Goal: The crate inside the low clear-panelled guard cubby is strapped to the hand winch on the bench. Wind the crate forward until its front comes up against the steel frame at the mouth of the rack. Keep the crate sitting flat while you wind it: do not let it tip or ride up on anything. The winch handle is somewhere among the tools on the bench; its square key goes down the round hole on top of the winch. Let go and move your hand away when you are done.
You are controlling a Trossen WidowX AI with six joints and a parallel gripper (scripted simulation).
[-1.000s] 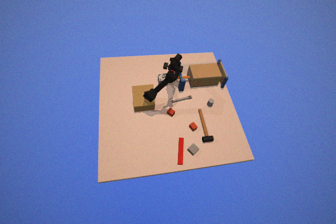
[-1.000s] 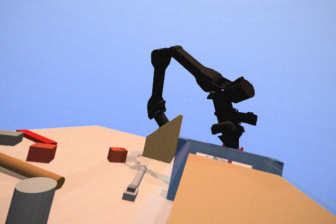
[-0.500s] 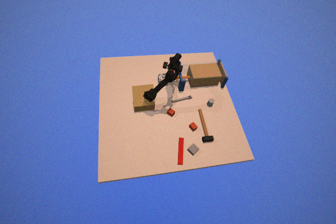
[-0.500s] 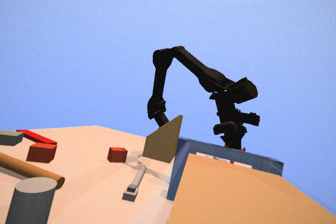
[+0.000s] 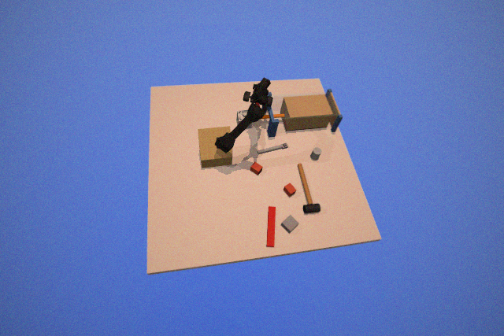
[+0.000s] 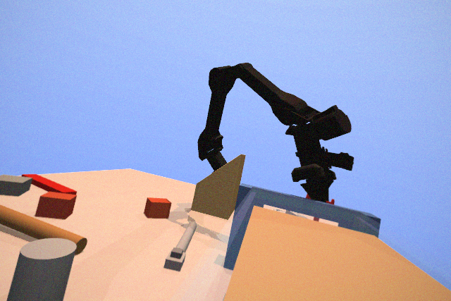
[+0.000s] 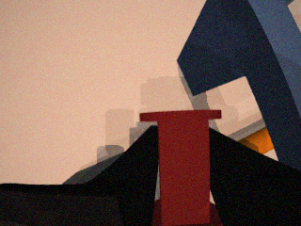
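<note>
My gripper tip is now 40 mm past the winch handle, 30 mm to the left of it and 30 mm above it. The rest, counted from my gripper tip: grey winch 110 mm behind, 100 mm below, 70 mm to the right; then blue steel frame 70 mm ahead, 60 mm to the right, 30 mm below; then red knob 20 mm to the right, 10 mm behind.
</note>
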